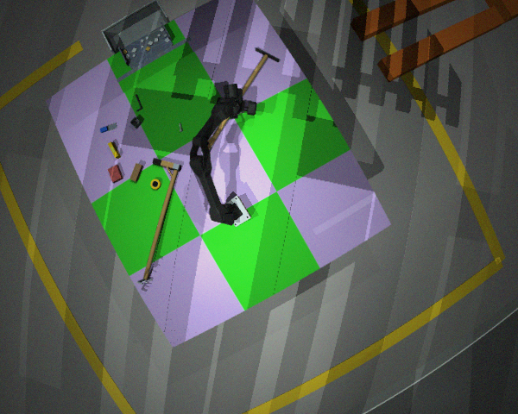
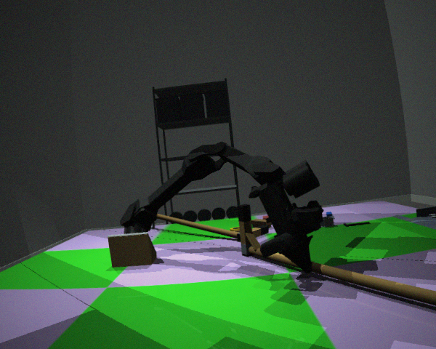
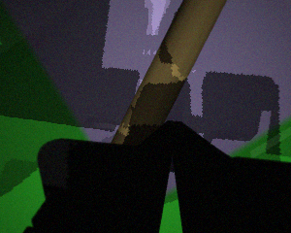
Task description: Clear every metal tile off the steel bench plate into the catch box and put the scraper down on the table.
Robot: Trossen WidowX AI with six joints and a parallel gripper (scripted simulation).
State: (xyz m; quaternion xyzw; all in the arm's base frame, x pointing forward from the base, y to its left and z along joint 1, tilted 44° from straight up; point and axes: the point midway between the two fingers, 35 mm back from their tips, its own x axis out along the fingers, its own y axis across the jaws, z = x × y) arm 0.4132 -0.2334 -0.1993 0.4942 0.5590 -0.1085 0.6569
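The long scraper is 20 mm ahead of my gripper tip, 10 mm to the right of it and 50 mm above it. From my gripper tip the other things lie so: wooden block (30 mm ahead, 610 mm to the left); then yellow ring (80 mm behind, 570 mm to the left); then hex key (320 mm ahead, 420 mm to the left, 10 mm below).
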